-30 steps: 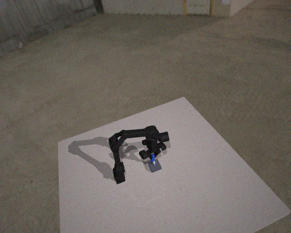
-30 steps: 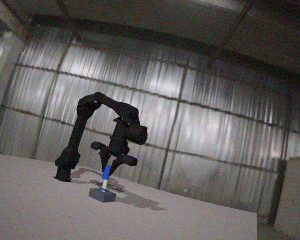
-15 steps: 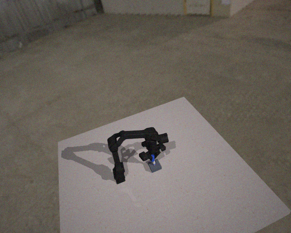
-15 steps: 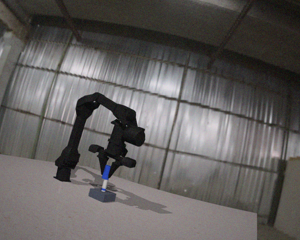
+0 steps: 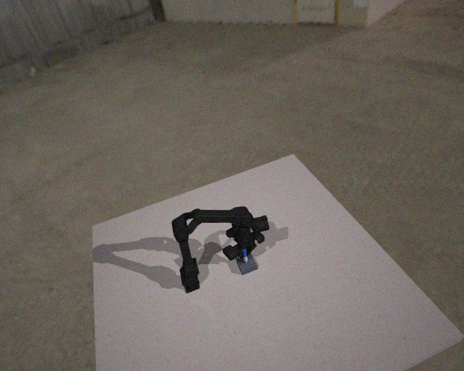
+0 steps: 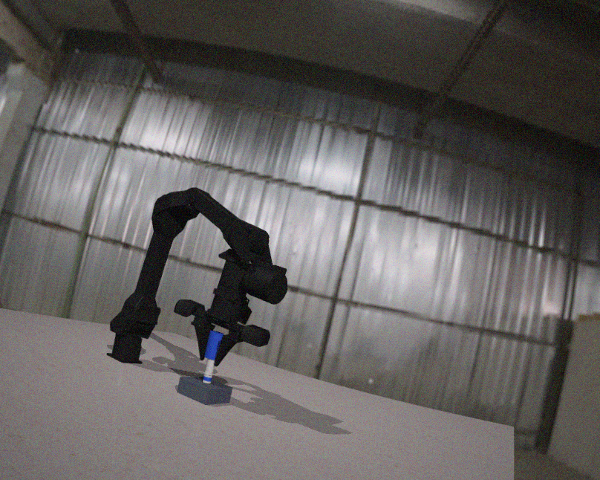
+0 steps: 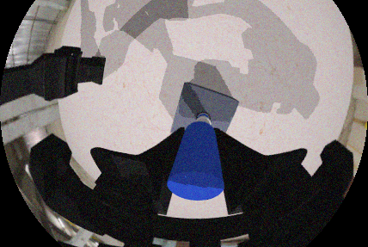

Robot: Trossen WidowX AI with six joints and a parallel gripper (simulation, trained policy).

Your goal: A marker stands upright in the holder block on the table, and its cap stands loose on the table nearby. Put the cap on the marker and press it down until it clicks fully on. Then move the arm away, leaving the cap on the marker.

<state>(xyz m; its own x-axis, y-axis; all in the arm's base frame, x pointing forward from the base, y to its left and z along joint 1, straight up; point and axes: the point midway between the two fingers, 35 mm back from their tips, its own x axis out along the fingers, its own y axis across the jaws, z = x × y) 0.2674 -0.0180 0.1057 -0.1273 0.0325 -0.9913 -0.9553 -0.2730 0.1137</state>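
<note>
Right now my gripper tip is 60 mm above the dark grey holder block. The rest, counted from my gripper tip: blue cap: 30 mm above.
</note>
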